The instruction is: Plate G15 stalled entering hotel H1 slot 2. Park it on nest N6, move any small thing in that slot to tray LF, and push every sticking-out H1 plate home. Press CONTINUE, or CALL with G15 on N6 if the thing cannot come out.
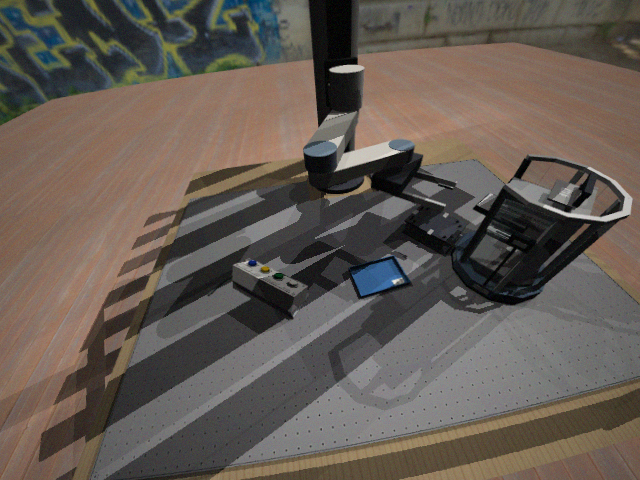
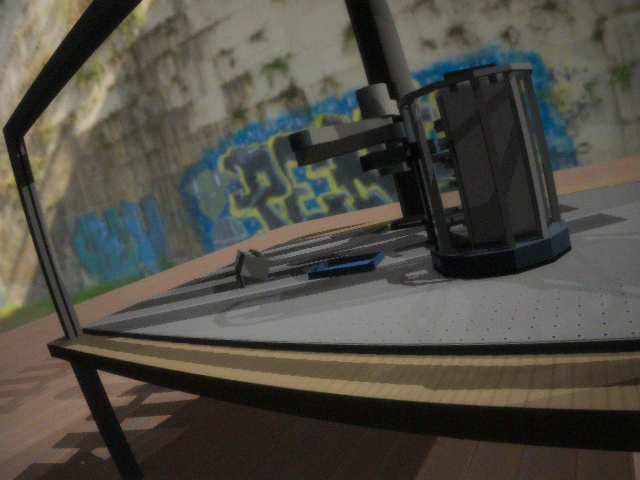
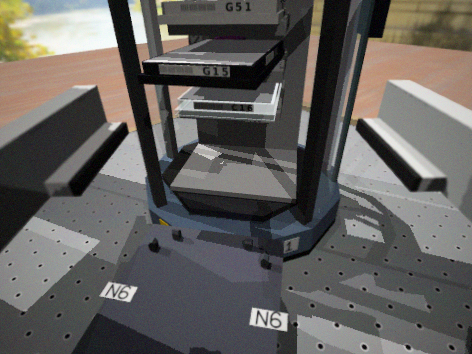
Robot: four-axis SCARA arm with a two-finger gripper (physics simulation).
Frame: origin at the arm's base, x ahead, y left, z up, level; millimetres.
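Seen in the pictures: gripper, fingertip midpoint: (image 1: 450,196) (image 3: 241,106).
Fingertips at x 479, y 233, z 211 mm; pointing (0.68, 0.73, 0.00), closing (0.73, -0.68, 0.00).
Note:
Pixels of each thing's top centre, then the offset from my fingertips to it. "pt": a spot on its surface instead.
- Plate G15 at its top centre: (image 3: 223,48) (image 1: 506,209) dx +85, dy +110, dz +2 mm
- plate G51 at a spot on its surface: (image 3: 235,7) pt dx +69, dy +78, dz +32 mm
- clear plate C16 at its top centre: (image 3: 237,82) dx +115, dy +127, dz -34 mm
- thin purple strip at its top centre: (image 3: 229,37) dx +144, dy +168, dz +1 mm
- Nest N6 at its top centre: (image 3: 183,309) (image 2: 454,211) (image 1: 436,219) dx -36, dy +17, dz -128 mm
- blue tray at its top centre: (image 2: 345,261) (image 1: 378,274) dx +101, dy -219, dz -180 mm
- grey button box at its top centre: (image 2: 247,249) (image 1: 265,275) dx +87, dy -547, dz -114 mm
Plate G15 (image 3: 215,71), black-edged, sticks out of the front of hotel H1 (image 1: 498,295) (image 2: 506,264) (image 3: 320,231), below plate G51 (image 3: 235,7) and above clear plate C16 (image 3: 225,107). A thin purple strip (image 3: 230,38) shows behind G15's top; its shape is mostly hidden. Nest N6 (image 1: 434,227) (image 3: 200,295) is a dark block in front of the hotel, with no plate on the part that shows. My gripper (image 1: 449,195) (image 3: 241,106) is open and empty, above the nest and short of G15. A blue tray (image 1: 377,276) (image 2: 351,264) lies left of the hotel; its label is unreadable.
A grey button box (image 1: 268,286) (image 2: 254,266) with blue, yellow, green and pale buttons stands left of the tray. The hotel's dark upright posts (image 3: 325,110) flank the plates. The arm's column (image 1: 334,31) stands behind the nest and tray.

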